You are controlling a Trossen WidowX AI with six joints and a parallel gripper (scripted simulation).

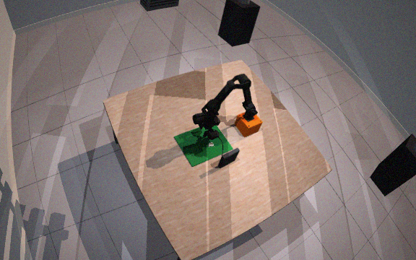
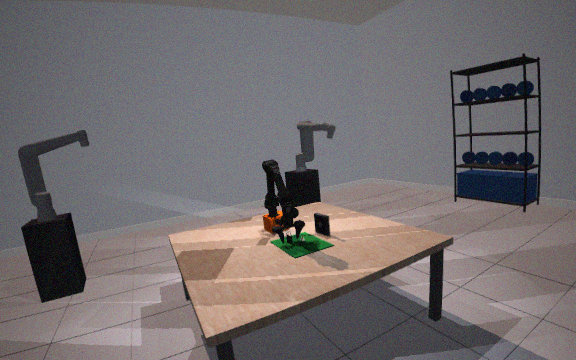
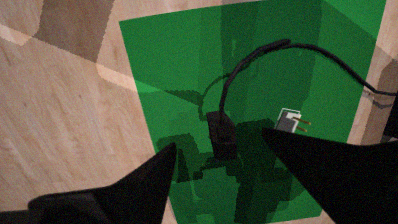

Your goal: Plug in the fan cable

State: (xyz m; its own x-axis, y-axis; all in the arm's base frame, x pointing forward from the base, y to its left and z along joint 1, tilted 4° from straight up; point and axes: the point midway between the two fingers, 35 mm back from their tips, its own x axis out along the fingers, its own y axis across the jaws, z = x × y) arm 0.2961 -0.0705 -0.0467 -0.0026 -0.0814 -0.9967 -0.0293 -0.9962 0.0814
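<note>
The dark plug lies 10 mm behind my gripper tip. Also, from my gripper tip: black fan: 230 mm to the left, 40 mm above, 10 mm behind; green board: 40 mm to the left, 40 mm ahead, 30 mm below.
</note>
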